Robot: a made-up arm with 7 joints.
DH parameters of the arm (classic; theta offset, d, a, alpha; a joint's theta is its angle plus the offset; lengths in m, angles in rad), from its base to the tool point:
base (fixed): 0 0 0 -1.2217
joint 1: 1.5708 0 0 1.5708
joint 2: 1.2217 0 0 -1.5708
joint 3: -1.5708 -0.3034 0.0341 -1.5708
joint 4: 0 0 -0.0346 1.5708
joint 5: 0 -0.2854 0 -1.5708
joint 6: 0 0 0 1.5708
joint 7: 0 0 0 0
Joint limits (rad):
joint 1: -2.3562..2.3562
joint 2: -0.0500..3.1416
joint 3: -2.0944..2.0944
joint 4: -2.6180..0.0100
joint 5: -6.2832..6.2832
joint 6: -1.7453..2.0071
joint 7: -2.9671..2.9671
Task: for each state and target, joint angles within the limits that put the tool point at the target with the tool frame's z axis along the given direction. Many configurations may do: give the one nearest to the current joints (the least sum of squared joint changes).
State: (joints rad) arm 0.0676 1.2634 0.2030 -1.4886 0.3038 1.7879 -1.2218
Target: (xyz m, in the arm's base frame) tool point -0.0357 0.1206 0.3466 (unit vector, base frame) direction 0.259 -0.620 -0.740
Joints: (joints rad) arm -0.6961 1.8219 1.0377 -2.0327 -0.2229 1.3914 -1.2218
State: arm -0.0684 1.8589 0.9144 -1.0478 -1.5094 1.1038 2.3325
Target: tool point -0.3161 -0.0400 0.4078 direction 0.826 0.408 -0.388
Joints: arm -0.8347 2.7038 1.2888 -1.2520 -1.0625 0.4893 2.3325
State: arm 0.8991 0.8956 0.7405 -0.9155 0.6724 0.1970 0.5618
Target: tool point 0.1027 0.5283 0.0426 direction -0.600 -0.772 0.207
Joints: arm 0.6386 1.3914 0.9079 -1.0845 1.1687 0.4471 0.5618
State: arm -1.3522 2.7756 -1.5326 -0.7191 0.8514 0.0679 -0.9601
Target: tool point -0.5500 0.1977 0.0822 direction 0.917 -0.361 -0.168
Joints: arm -1.5545 3.1409 -1.5174 -0.0453 0.8615 -0.0215 -0.9601
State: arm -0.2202 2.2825 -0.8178 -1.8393 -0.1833 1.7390 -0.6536
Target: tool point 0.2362 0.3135 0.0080 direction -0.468 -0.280 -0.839
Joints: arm -0.0349 2.2995 -0.7353 -1.9275 -0.7154 1.7624 -0.6536
